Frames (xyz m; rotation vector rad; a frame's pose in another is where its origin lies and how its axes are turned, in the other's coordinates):
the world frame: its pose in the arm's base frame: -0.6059 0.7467 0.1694 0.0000 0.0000 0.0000
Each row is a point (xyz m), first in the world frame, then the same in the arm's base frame.
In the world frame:
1: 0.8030 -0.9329 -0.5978
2: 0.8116 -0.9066 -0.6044
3: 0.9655 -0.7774 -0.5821
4: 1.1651 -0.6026 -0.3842
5: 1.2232 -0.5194 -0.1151
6: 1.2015 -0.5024 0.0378
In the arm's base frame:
1: 0.1971 -0.1862 -0.4284
2: 0.2057 -0.1599 -0.4350
3: 0.3596 -0.0307 -0.4127
4: 0.5592 0.1441 -0.2148
5: 0.6173 0.2273 0.0543
6: 0.5956 0.2443 0.2072

